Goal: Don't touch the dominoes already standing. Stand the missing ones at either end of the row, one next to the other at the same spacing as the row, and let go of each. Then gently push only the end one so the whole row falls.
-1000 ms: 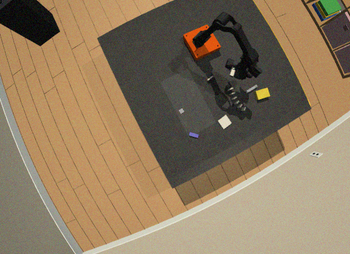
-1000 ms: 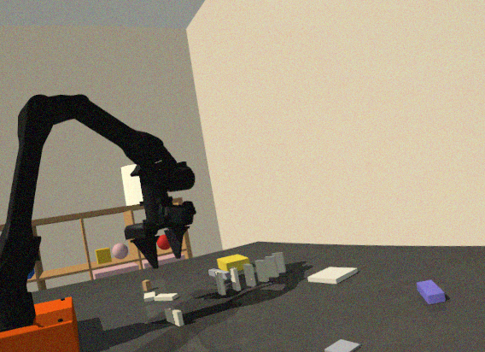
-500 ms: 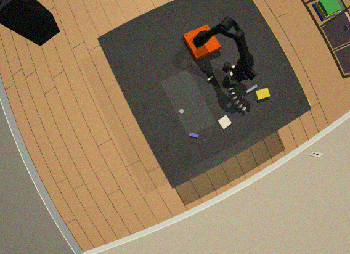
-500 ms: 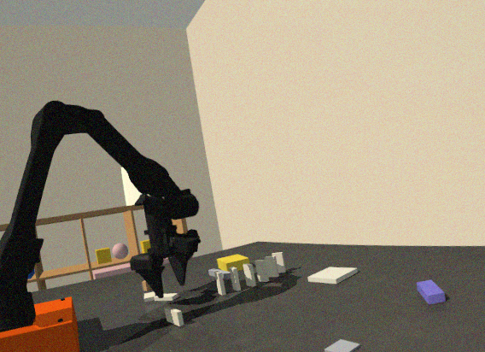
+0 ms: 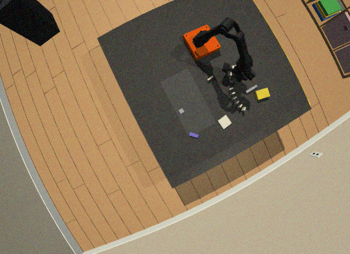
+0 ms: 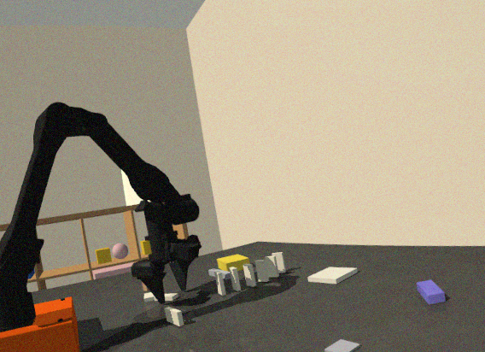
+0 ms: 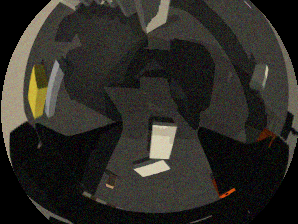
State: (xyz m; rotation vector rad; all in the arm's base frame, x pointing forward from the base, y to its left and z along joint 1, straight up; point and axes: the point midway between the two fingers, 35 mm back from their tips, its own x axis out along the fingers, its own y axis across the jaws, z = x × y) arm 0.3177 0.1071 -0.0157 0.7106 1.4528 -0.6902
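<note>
My gripper tip is 270 mm short of the white tile and 230 mm to the left of it. Also, from my gripper tip: grey bar 160 mm ahead, 80 mm to the left; yellow block 240 mm ahead, 130 mm to the left, 10 mm above; small tan cube 20 mm behind, 150 mm to the left, 10 mm above.
</note>
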